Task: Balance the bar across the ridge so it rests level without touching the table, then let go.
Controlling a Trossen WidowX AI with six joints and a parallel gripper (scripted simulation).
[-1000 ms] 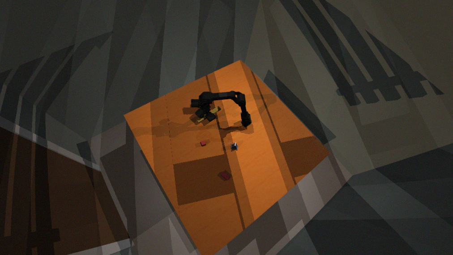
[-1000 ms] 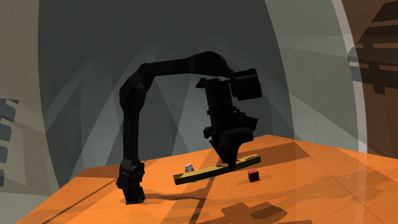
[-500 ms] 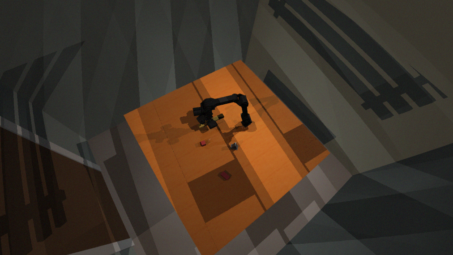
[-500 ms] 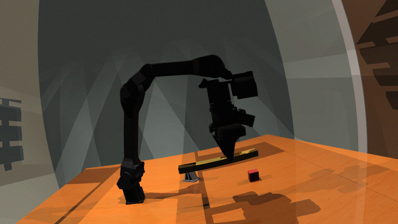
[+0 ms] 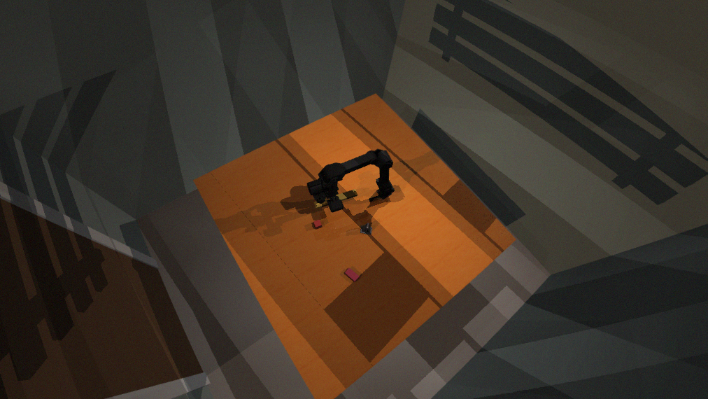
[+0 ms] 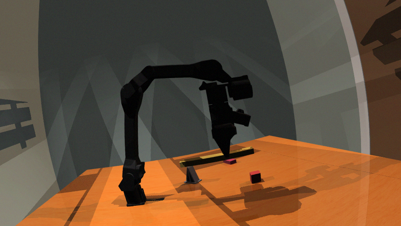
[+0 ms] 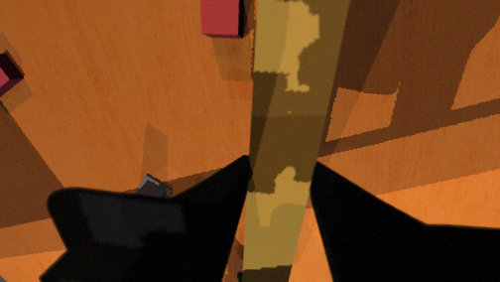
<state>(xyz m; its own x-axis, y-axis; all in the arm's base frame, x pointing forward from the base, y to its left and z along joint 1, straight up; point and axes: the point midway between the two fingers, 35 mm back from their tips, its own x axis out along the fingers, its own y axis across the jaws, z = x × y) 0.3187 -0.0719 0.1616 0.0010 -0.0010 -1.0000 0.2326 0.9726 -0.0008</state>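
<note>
The red cube is 11 cm below my gripper tip, 10 cm ahead of it and 3 cm to the left of it. Also, from my gripper tip: yellow bar (3 cm behind, 1 cm to the left); then flat pink block (34 cm to the left, 12 cm below, 10 cm ahead).
</note>
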